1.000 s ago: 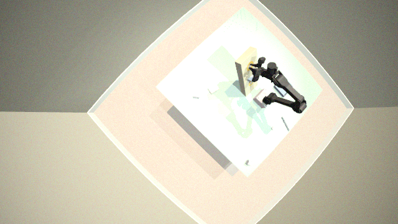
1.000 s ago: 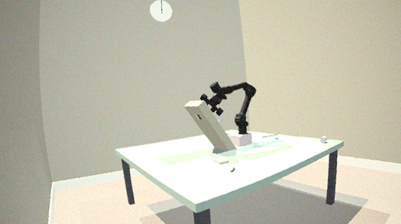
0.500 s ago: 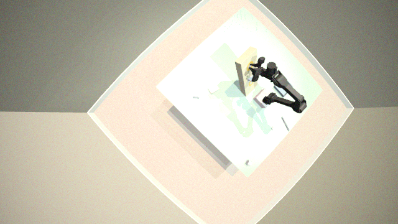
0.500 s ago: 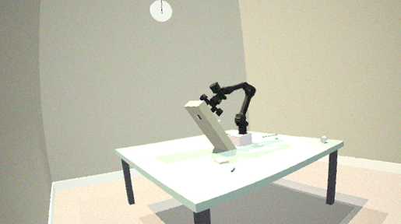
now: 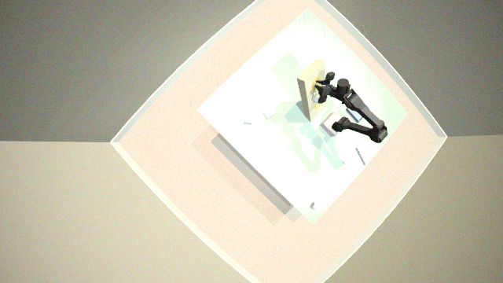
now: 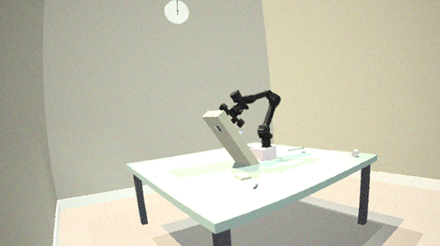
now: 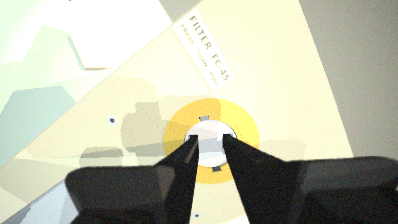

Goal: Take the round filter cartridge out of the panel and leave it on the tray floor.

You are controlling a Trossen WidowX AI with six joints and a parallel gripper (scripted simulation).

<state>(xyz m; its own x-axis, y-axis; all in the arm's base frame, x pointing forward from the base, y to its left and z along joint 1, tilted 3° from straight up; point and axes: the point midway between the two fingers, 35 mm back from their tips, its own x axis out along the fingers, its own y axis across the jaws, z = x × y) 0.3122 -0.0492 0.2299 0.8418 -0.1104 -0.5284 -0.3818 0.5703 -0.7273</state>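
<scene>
Now: gripper tip 10 mm short of the round white filter cartridge and 10 mm above it. From my gripper tip the other things lie so: grey-blue tray: 450 mm behind, 270 mm below, 220 mm to the right.
</scene>
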